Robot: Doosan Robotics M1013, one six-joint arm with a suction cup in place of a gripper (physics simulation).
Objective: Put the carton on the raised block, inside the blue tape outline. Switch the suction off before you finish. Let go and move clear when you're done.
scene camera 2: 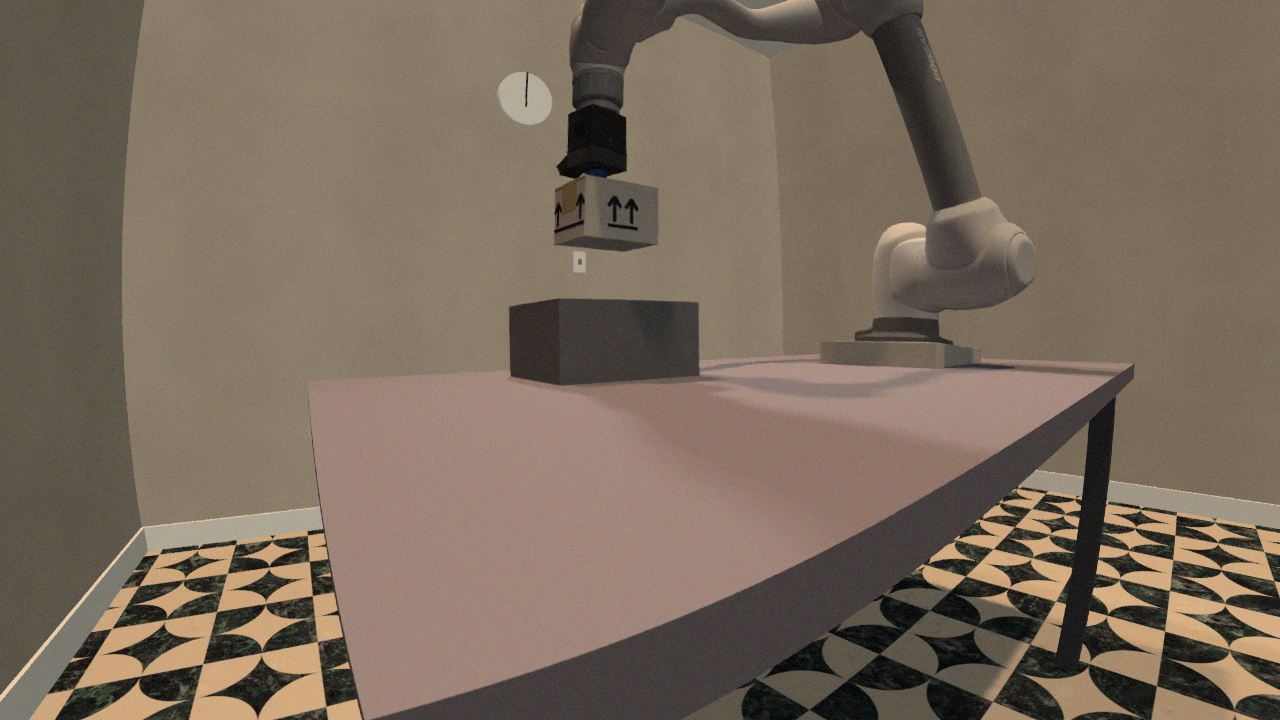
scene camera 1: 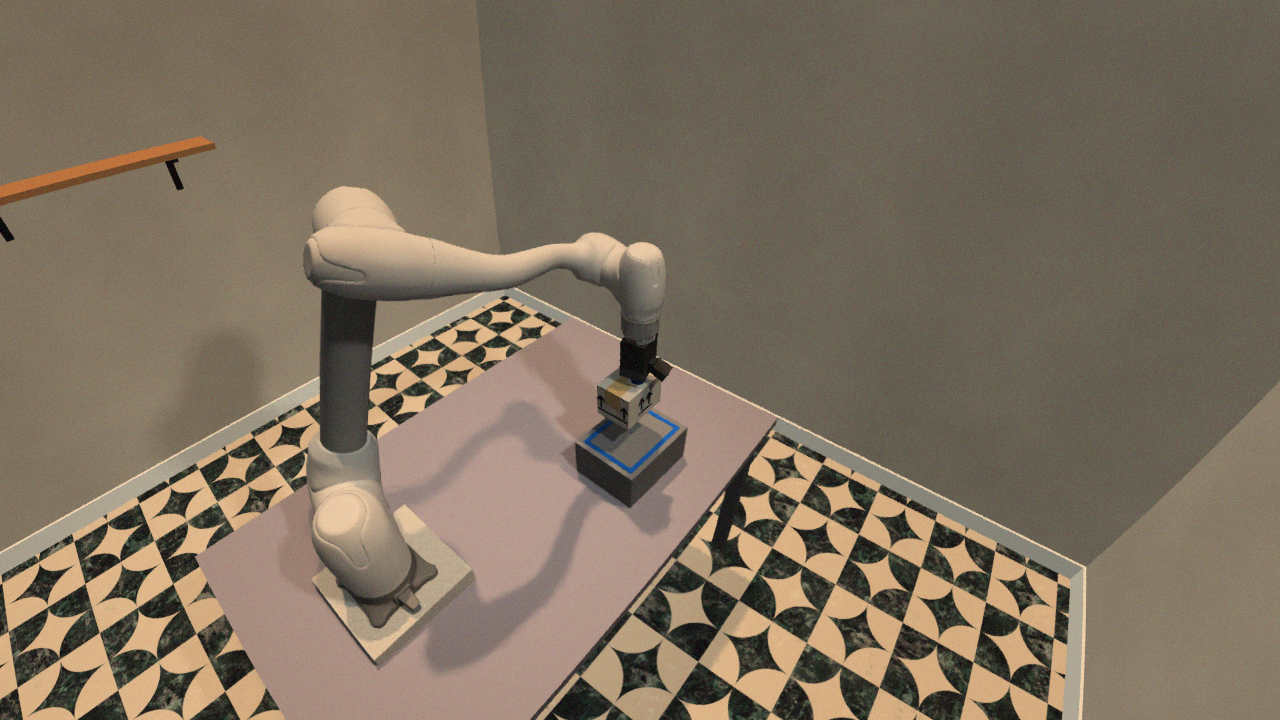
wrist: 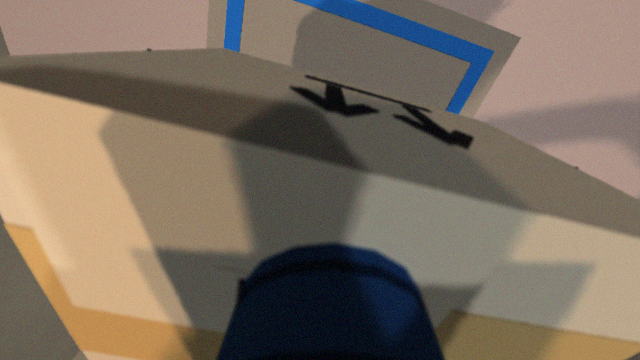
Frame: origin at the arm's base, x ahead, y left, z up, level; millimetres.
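Seen in the pictures: hand, tool point: (scene camera 1: pixel 637 384) (wrist: pixel 332 260); arm's base, link origin: (scene camera 2: pixel 904 345) (scene camera 1: pixel 387 577).
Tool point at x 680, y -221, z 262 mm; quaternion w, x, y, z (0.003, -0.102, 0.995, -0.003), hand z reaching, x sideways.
Note:
Pixels of each thing's top centre, then the offset from my tool point to it. Level surfaces: height alone.
- carton, top centre: (wrist: pixel 342 356) (scene camera 2: pixel 605 187) (scene camera 1: pixel 630 378) 7 mm back, 18 mm left, 14 mm up
- raised block, top centre: (wrist: pixel 337 111) (scene camera 2: pixel 601 303) (scene camera 1: pixel 632 434) 6 mm back, 2 mm left, 182 mm down
- pink table, surface height: 302 mm down
The carton (scene camera 1: pixel 615 402) (scene camera 2: pixel 622 213) (wrist: pixel 440 200) is a pale box with black up-arrows and tan tape. It hangs upright and roughly level above the raised block. My suction cup (scene camera 1: pixel 637 380) (scene camera 2: pixel 596 172) (wrist: pixel 330 305) is on its top face and holds it. The raised block (scene camera 1: pixel 604 471) (scene camera 2: pixel 626 344) (wrist: pixel 502 43) is dark grey, and a clear gap shows between it and the carton in scene camera 2. The blue tape outline (scene camera 1: pixel 609 456) (wrist: pixel 400 27) runs around the block's top. The carton hides part of the outline in scene camera 1 and the wrist view.
The block stands on a pink table (scene camera 1: pixel 501 465) (scene camera 2: pixel 537 501). The arm's base sits on a pale plate (scene camera 1: pixel 447 577) (scene camera 2: pixel 881 354) at the table's other end. Walls stand behind the table, and an orange rail (scene camera 1: pixel 107 167) is fixed to one wall.

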